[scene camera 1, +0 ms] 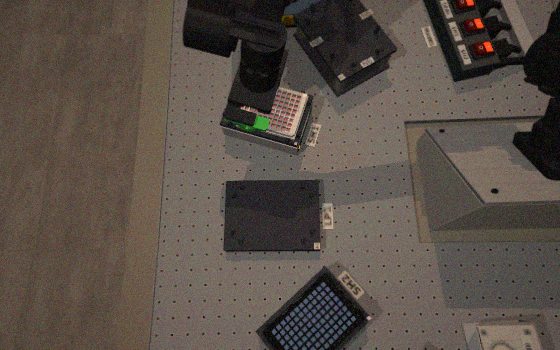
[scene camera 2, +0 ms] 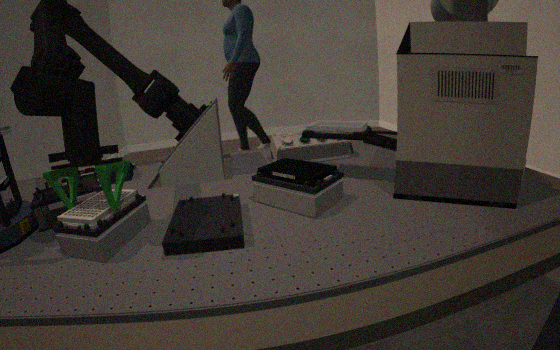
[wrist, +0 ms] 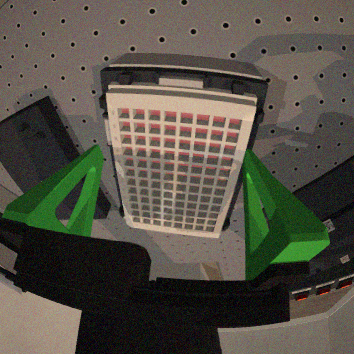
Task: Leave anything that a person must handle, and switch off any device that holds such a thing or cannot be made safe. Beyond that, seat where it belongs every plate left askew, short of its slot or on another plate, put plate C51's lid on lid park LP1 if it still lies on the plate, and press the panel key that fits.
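Frame: origin at the arm's base, x right, y up, z back, level; metres.
Seen in the pictures: gripper, fingertip midpoint: (scene camera 1: pixel 253 105) (scene camera 2: pixel 93 210) (wrist: pixel 169 152); arm's base, origin of the base link: (scene camera 2: pixel 193 124).
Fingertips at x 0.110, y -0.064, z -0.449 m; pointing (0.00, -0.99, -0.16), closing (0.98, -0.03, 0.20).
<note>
Offsets run from my fingertips to a thing's top centre. "*": to the spot under its first point.
A white plate with red-tinted wells @[dx -0.002, dy +0.004, dz +0.022 m] (scene camera 1: pixel 292 107) (scene camera 2: pixel 85 209) (wrist: pixel 175 167) lies on device SH1 @[* dx -0.053, dy -0.016, dz +0.015 m] (scene camera 1: pixel 260 139) (scene camera 2: pixel 107 242) (wrist: pixel 185 61), shifted so that a dark strip of the nest shows at one end and along one side. My gripper (scene camera 2: pixel 92 206) (wrist: pixel 169 152) is open, its green fingers at the plate's two long sides, nothing held. Whether they touch it is unclear. Lid park LP1 @[dx -0.183, dy -0.031, dz +0.037 m] (scene camera 1: pixel 272 215) (scene camera 2: pixel 205 222) is a dark block with a bare top. A black plate with blue wells @[dx -0.353, dy +0.004, dz +0.109 m] (scene camera 1: pixel 315 317) sits on SH2 @[* dx -0.339, dy -0.031, dz +0.052 m] (scene camera 2: pixel 295 196). The key panel @[dx -0.445, dy +0.019, dz +0.400 m] (scene camera 2: pixel 320 149) stands behind SH2. Plate C51's label is not readable.
A dark nest block @[dx +0.154, dy +0.011, dz +0.158 m] (scene camera 1: pixel 345 42) stands close to SH1. Beyond it is a switch strip @[* dx +0.117, dy -0.024, dz +0.371 m] (scene camera 1: pixel 462 55) with several lit red rockers. A grey wedge-shaped mount (scene camera 1: pixel 510 217) (scene camera 2: pixel 197 160) stands near LP1. A person (scene camera 2: pixel 242 47) stands behind the table; a tall pale box @[* dx -0.644, dy +0.077, dz -0.003 m] (scene camera 2: pixel 465 130) stands at the right.
</note>
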